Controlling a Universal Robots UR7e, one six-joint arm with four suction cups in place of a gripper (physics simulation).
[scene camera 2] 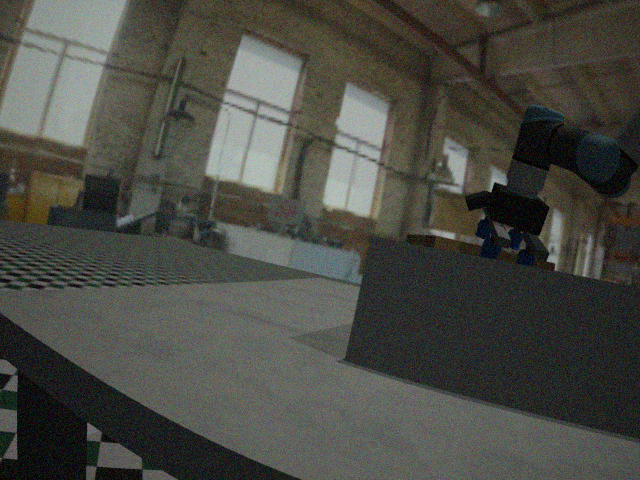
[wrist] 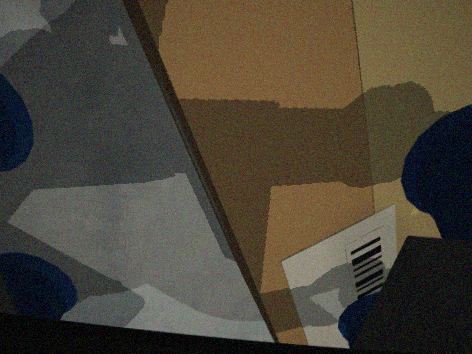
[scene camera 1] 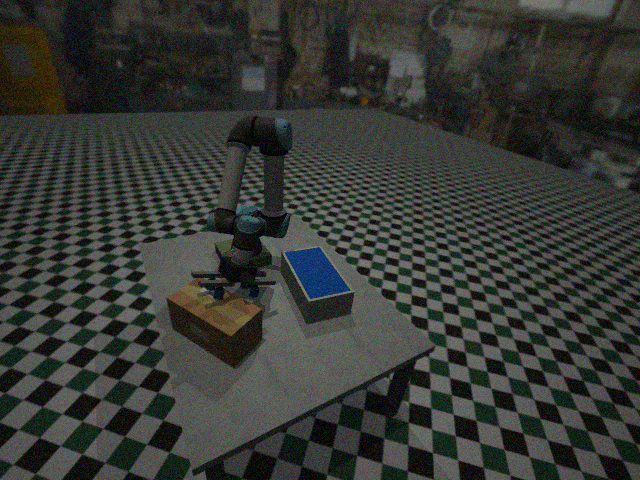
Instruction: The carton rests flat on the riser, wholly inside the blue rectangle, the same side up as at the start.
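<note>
The wrist view shows my suction head, which is in sight elsewhere as well and carries nothing. As for the cup, I have it 12 cm from the middle of a brown carton.
</note>
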